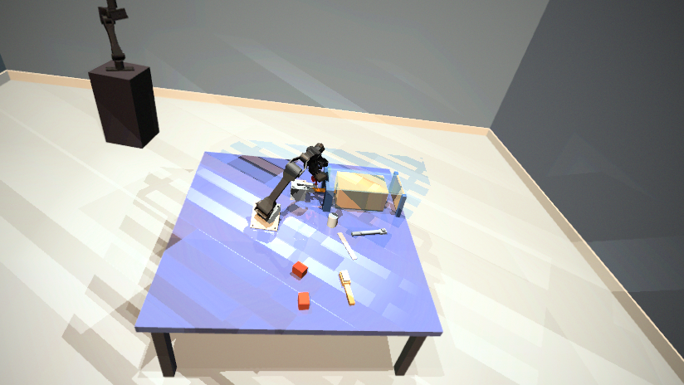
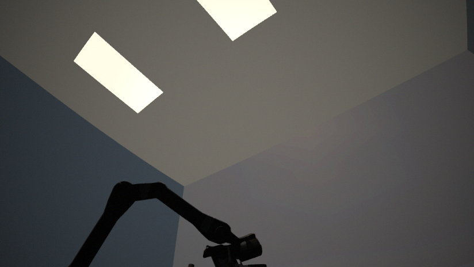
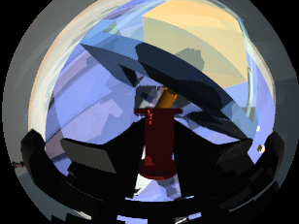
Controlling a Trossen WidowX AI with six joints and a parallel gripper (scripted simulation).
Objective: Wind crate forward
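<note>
Right now the winch handle is 50 mm behind my gripper tip, 10 mm to the right of it and 30 mm below it. From my gripper tip the other things lie so: red piece (10 mm behind, 10 mm to the right); then blue steel frame (50 mm ahead, 30 mm below); then grey winch (130 mm behind, 30 mm to the right, 100 mm below).
</note>
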